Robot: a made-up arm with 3 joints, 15 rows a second.
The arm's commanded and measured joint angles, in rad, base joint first. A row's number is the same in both.
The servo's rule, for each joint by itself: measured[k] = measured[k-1] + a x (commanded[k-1-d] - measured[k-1]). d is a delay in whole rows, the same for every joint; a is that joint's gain. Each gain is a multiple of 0.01, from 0.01 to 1. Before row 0 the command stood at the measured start. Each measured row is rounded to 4 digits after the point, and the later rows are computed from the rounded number. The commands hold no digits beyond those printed.
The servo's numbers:
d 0
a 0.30 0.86 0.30
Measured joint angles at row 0:
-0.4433, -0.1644, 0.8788
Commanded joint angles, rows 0 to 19:
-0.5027, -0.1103, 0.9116
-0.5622, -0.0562, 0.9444
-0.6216, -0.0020, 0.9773
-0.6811, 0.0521, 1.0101
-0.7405, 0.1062, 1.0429
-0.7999, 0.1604, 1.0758
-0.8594, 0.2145, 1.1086
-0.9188, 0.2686, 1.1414
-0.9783, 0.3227, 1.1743
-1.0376, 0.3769, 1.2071
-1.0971, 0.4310, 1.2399
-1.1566, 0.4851, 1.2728
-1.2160, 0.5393, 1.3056
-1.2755, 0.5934, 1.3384
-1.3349, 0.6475, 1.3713
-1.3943, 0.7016, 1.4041
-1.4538, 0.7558, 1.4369
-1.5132, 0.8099, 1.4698
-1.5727, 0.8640, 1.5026
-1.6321, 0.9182, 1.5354
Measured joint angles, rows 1 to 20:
-0.4611, -0.1179, 0.8886
-0.4914, -0.0648, 0.9053
-0.5305, -0.0108, 0.9269
-0.5757, 0.0433, 0.9519
-0.6251, 0.0974, 0.9792
-0.6775, 0.1516, 1.0082
-0.7321, 0.2057, 1.0383
-0.7881, 0.2598, 1.0692
-0.8452, 0.3139, 1.1007
-0.9029, 0.3681, 1.1326
-0.9612, 0.4222, 1.1648
-1.0198, 0.4763, 1.1972
-1.0787, 0.5305, 1.2297
-1.1377, 0.5846, 1.2623
-1.1969, 0.6387, 1.2950
-1.2561, 0.6928, 1.3277
-1.3154, 0.7470, 1.3605
-1.3747, 0.8011, 1.3933
-1.4341, 0.8552, 1.4261
-1.4935, 0.9094, 1.4589

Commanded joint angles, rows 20 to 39:
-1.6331, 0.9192, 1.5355
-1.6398, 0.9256, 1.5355
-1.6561, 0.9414, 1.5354
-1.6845, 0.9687, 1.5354
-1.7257, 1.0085, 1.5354
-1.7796, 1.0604, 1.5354
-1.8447, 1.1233, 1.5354
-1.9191, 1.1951, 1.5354
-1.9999, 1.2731, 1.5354
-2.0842, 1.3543, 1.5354
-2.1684, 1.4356, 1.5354
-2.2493, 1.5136, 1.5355
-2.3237, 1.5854, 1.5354
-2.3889, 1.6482, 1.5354
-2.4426, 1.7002, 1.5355
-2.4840, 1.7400, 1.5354
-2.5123, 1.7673, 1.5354
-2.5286, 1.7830, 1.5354
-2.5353, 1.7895, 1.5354
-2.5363, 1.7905, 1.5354
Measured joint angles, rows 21 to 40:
-1.5354, 0.9178, 1.4819
-1.5667, 0.9245, 1.4980
-1.5935, 0.9390, 1.5092
-1.6208, 0.9645, 1.5171
-1.6523, 1.0023, 1.5226
-1.6905, 1.0523, 1.5264
-1.7368, 1.1134, 1.5291
-1.7915, 1.1837, 1.5310
-1.8540, 1.2606, 1.5323
-1.9231, 1.3412, 1.5332
-1.9967, 1.4224, 1.5339
-2.0725, 1.5008, 1.5344
-2.1479, 1.5736, 1.5347
-2.2202, 1.6378, 1.5349
-2.2869, 1.6915, 1.5351
-2.3460, 1.7332, 1.5352
-2.3959, 1.7625, 1.5353
-2.4357, 1.7801, 1.5353
-2.4656, 1.7882, 1.5353
-2.4868, 1.7902, 1.5353

